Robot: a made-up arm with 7 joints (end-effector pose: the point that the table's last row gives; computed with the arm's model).
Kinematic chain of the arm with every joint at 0, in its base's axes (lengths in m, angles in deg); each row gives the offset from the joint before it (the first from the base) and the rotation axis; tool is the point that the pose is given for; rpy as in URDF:
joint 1: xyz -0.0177 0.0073 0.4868 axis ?
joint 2: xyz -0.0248 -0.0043 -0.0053 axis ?
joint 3: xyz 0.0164 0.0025 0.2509 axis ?
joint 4: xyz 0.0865 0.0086 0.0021 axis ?
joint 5: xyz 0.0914 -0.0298 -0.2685 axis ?
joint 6: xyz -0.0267 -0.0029 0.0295 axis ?
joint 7: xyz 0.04 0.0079 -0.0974 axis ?
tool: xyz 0.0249 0.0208 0.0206 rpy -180 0 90
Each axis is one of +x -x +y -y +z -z.
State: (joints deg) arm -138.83 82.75 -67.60 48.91 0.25 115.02 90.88
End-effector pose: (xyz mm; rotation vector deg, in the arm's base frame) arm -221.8 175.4 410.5 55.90 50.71 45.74
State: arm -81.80 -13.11 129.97 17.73 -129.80 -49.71 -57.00
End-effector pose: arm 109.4 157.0 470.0 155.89 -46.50 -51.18
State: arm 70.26 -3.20 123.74 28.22 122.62 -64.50 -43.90
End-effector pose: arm -310.4 17.6 568.3 -15.55 151.48 79.14
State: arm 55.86 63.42 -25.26 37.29 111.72 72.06 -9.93
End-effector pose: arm 222.4 123.9 166.9 -135.87 -23.52 16.23
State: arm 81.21 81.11 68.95 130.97 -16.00 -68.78 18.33
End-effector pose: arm -74.6 500.6 507.4 -57.21 -43.57 -105.76
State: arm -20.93 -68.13 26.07 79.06 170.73 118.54 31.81
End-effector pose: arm -217.5 255.3 981.0 6.66 -89.81 -39.27
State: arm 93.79 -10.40 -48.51 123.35 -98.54 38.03 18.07
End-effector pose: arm 253.3 109.5 1015.9 27.09 55.48 36.58
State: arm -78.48 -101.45 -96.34 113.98 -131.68 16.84 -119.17
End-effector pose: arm -431.0 409.4 306.6 -113.91 -46.75 57.80
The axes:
joint 1: +z
joint 2: +y
joint 3: +z
joint 4: -y
joint 5: -z
joint 6: +y
joint 7: -z

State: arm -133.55 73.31 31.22 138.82 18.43 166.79 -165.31
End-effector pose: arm -245.0 -340.7 437.3 -0.11 92.42 92.86
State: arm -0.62 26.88 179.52 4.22 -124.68 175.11 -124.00
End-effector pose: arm -162.7 72.5 652.5 -25.10 19.31 -87.29
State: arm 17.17 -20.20 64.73 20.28 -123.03 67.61 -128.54
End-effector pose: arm 96.1 283.6 603.7 -101.48 -53.47 -134.69
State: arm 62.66 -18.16 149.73 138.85 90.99 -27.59 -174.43
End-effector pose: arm -305.4 -226.9 936.7 78.21 -5.08 -141.77
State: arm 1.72 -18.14 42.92 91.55 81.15 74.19 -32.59
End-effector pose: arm 73.5 326.2 917.0 -12.36 -120.13 -78.46
